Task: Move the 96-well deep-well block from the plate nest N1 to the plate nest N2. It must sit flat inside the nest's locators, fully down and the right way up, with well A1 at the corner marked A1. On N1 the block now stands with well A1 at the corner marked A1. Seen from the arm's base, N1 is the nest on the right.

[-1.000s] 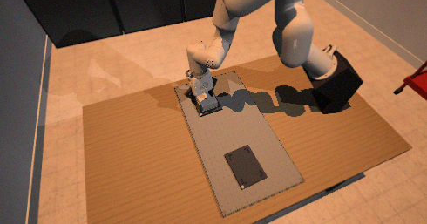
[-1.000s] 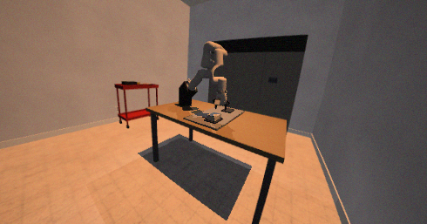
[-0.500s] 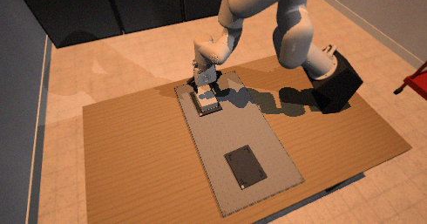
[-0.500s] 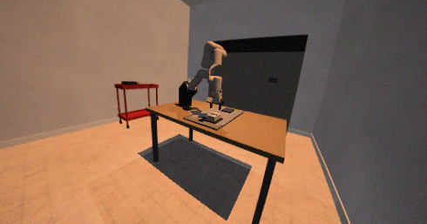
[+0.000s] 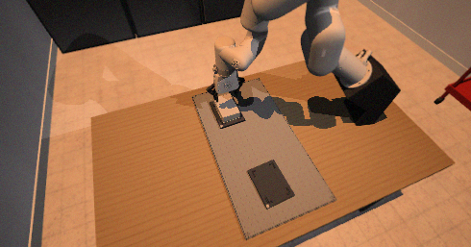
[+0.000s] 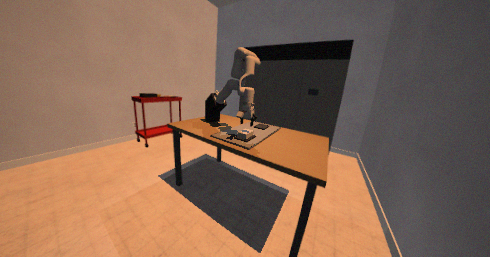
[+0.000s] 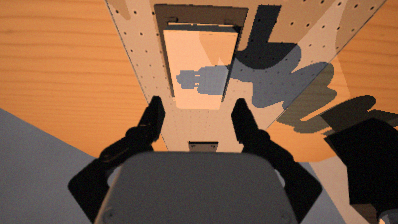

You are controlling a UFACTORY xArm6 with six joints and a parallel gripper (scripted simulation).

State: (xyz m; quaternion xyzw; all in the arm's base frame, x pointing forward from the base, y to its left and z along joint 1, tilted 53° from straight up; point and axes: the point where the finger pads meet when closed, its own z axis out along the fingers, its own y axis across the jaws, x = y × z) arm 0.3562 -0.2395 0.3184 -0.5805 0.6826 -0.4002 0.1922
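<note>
Right now the white deep-well block is 80 mm below my hand.
</note>
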